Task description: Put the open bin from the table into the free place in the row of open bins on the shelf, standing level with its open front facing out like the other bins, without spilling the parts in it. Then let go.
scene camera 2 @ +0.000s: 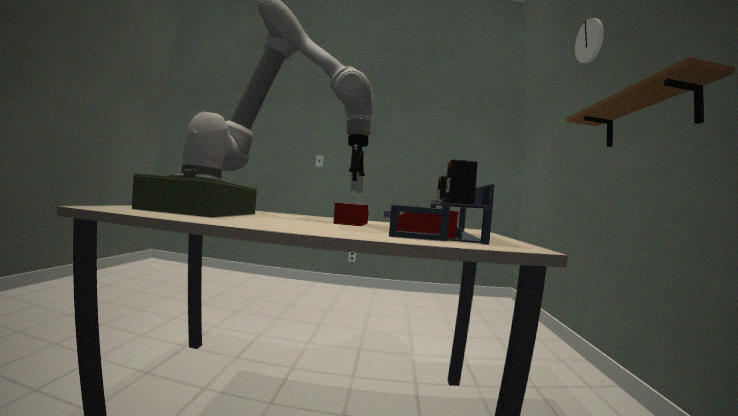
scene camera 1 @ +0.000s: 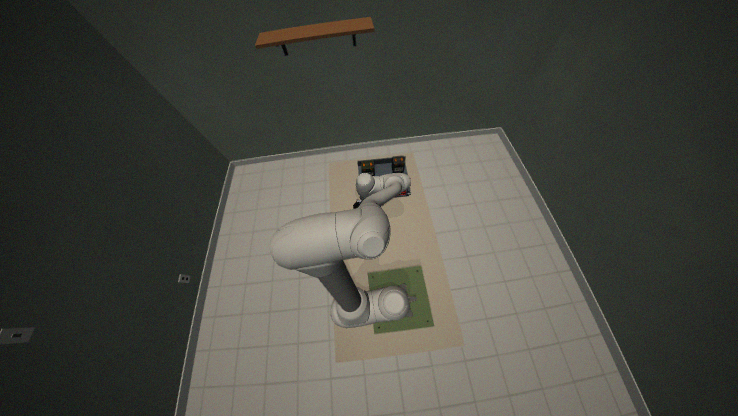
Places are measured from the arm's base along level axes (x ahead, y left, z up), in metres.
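Pixels of known places: gripper, between the fingertips: (scene camera 2: 357, 191).
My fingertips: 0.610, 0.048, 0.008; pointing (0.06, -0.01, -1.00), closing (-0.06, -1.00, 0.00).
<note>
For each thing: its top centre in the pictures, then the offset to it from my fingertips, as dx, dy, dz. "*": a spot on its surface instead. Level surfaces: height alone.
- red open bin, a spot on its surface: (scene camera 2: 351, 213) * -0.010, -0.060, -0.079
- table, height of its surface: dz -0.121
- red box, a spot on its surface: (scene camera 2: 425, 222) * +0.214, -0.314, -0.077
A red open bin (scene camera 2: 351, 213) stands on the table (scene camera 2: 288, 230) (scene camera 1: 392, 341), a little left of the small blue shelf rack (scene camera 2: 485, 217) (scene camera 1: 384, 169). My gripper (scene camera 2: 357, 188) hangs straight down just above the bin, open and empty, clear of its rim. Dark bins (scene camera 2: 461, 181) (scene camera 1: 366, 166) (scene camera 1: 398, 164) with orange parts stand at both ends of the rack's top level, with a bare gap between them. A red box (scene camera 2: 425, 222) sits on the rack's lower level. In the overhead view the arm hides my gripper and most of the red bin.
The arm's green base block (scene camera 2: 190, 194) (scene camera 1: 420, 279) sits at the table's other end. A wooden wall shelf (scene camera 2: 645, 92) (scene camera 1: 314, 31) and a clock (scene camera 2: 588, 40) hang on the walls, far from the table.
</note>
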